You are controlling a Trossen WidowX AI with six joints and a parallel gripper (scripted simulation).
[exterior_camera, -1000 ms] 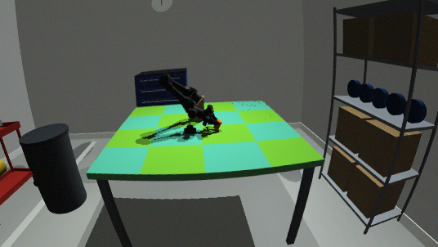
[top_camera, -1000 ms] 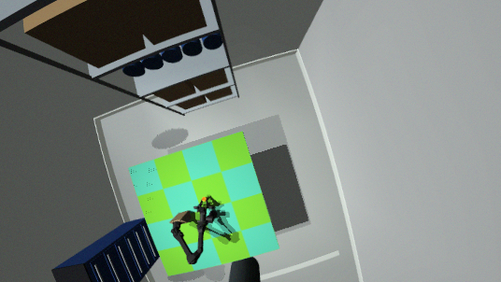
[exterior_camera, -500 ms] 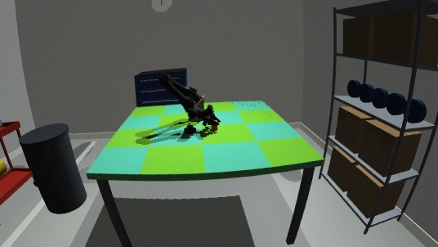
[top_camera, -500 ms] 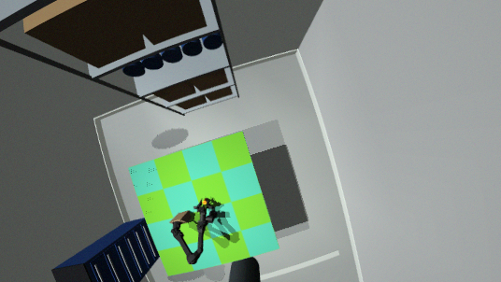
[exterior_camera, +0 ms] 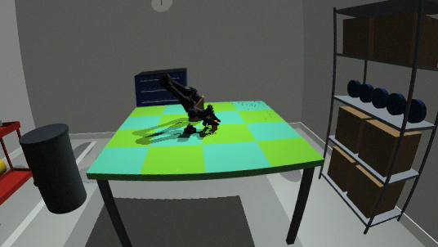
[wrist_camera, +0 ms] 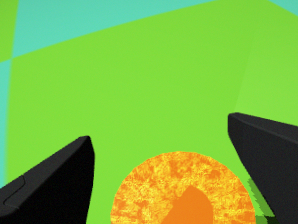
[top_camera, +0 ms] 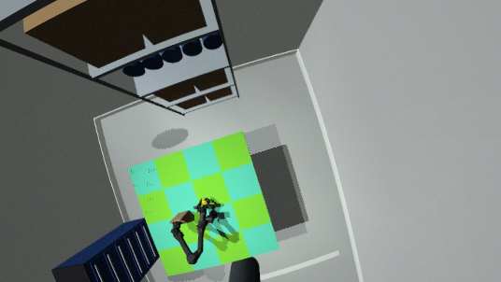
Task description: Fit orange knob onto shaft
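Now: the orange knob 1 cm behind my gripper tip and 4 cm to the right of it. Round my gripper tip: dark round pedestal (20 cm to the right, 2 cm below).
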